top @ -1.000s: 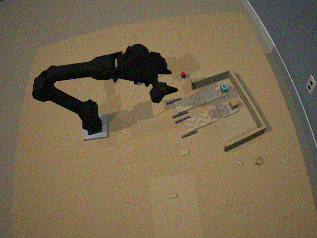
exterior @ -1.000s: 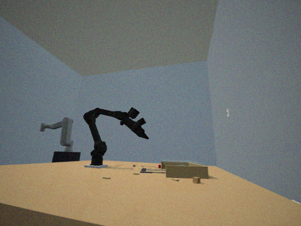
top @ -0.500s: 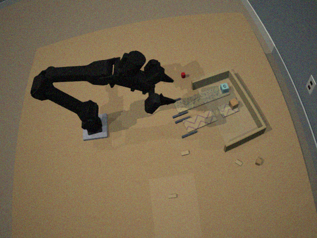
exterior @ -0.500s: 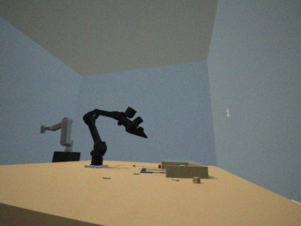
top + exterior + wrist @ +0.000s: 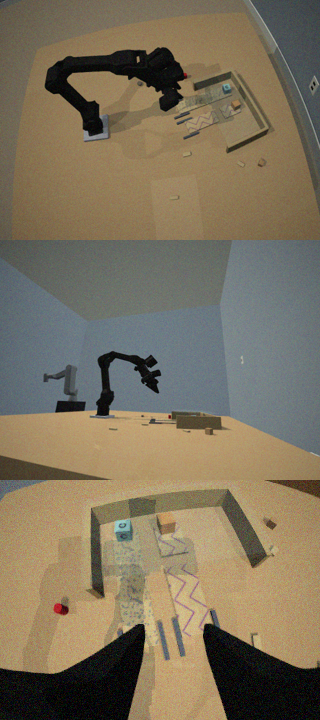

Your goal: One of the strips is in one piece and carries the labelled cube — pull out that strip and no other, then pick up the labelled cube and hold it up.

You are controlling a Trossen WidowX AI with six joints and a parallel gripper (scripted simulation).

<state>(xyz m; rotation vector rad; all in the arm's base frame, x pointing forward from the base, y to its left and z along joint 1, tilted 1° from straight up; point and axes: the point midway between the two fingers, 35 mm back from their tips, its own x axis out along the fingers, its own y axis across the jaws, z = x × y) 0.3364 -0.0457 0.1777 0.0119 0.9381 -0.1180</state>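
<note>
Now: gripper tip 16 cm above the speckled strip, 11 cm short of it and 5 cm to the right of it. Round my gripper tip: red cylinder: 19 cm to the left, 15 cm below, 6 cm ahead; grey ball: 21 cm to the left, 15 cm below, 13 cm behind.
</note>
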